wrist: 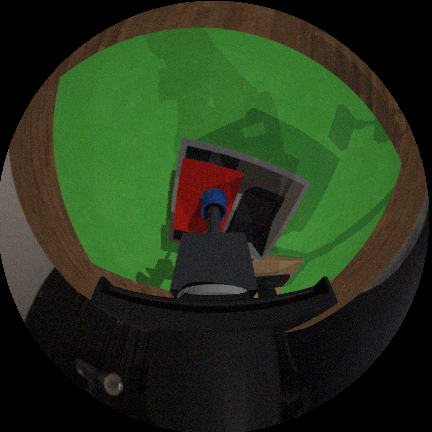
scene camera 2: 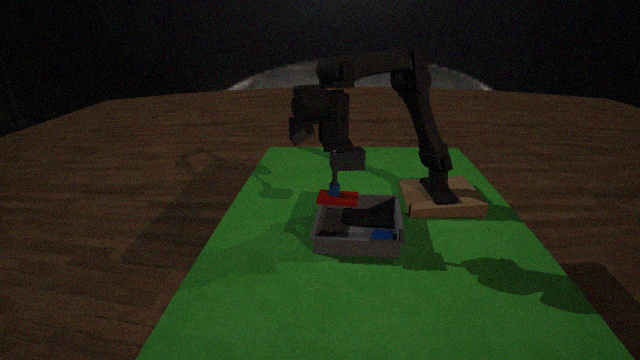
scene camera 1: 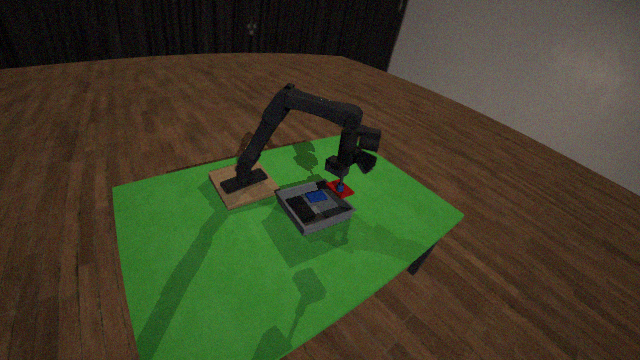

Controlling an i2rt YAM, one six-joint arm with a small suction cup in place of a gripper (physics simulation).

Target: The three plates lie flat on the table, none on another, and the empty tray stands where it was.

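Where they show: end effector, tool point: (wrist: 213,195) (scene camera 2: 334,198) (scene camera 1: 339,191); arm's base, origin of the base link: (wrist: 263,281) (scene camera 2: 437,191) (scene camera 1: 244,181).
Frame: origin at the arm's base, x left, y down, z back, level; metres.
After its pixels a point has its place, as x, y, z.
My suction cup (scene camera 1: 340,188) (scene camera 2: 334,190) (wrist: 214,200) is shut on the red plate (scene camera 1: 348,191) @[0.230, -0.108, -0.370] (scene camera 2: 345,201) @[0.253, -0.107, -0.318] (wrist: 192,190) @[0.235, -0.107, -0.351]. The plate hangs under the cup, roughly level, raised above the left part of the tray as scene camera 2 shows it. The grey tray (scene camera 1: 327,226) @[0.142, 0.021, -0.380] (scene camera 2: 357,247) @[0.281, 0.004, -0.291] (wrist: 302,181) @[0.047, -0.021, -0.365] stands on the table. The blue plate (scene camera 1: 316,195) @[0.227, 0.017, -0.221] (scene camera 2: 383,234) @[0.210, 0.017, -0.215] lies inside the tray; the wrist view hides it. The black plate (scene camera 1: 300,209) @[0.111, 0.016, -0.254] (wrist: 254,217) @[0.110, 0.017, -0.249] lies inside the tray too, its outline hard to tell from the dark shadows there.
The arm's base stands on a wooden board (scene camera 1: 237,200) @[-0.079, 0.010, -0.086] (scene camera 2: 447,209) @[0.118, 0.002, -0.008] (wrist: 280,266) @[-0.035, 0.007, -0.080], close to one side of the tray. The green table top (scene camera 1: 200,300) @[-0.370, 0.029, -0.393] (scene camera 2: 350,310) @[0.461, 0.029, -0.321] (wrist: 115,125) @[0.449, 0.029, -0.445] carries shadows of the arm and the tray. Wooden floor surrounds the table.
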